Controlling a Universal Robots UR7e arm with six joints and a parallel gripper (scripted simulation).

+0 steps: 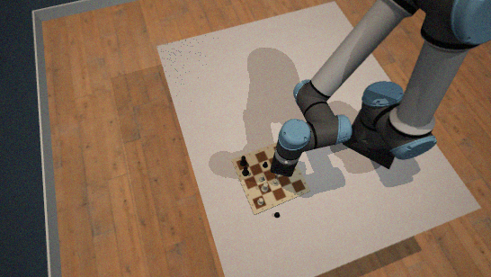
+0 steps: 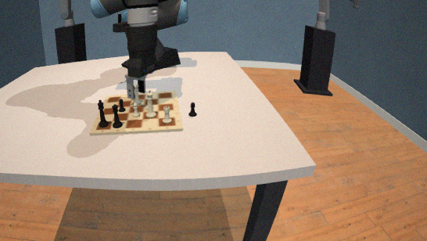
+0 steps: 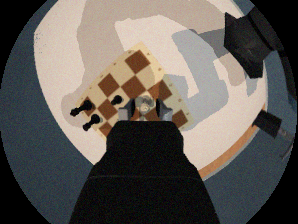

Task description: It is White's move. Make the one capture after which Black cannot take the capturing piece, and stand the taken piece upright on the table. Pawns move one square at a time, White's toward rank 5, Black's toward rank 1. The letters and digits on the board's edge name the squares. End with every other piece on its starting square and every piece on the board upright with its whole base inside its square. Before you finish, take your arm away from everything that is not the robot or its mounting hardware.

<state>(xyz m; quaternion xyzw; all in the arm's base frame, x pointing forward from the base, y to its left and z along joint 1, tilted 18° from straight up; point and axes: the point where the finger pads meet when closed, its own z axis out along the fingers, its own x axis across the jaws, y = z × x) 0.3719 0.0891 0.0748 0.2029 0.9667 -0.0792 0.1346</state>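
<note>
My gripper is now 40 mm short of the chessboard, 10 mm to the right of it and 40 mm above it. Also, from my hand: tall white piece (70 mm ahead, 60 mm to the left, 10 mm below); then white pawn (70 mm ahead, 20 mm to the left, 30 mm below).
</note>
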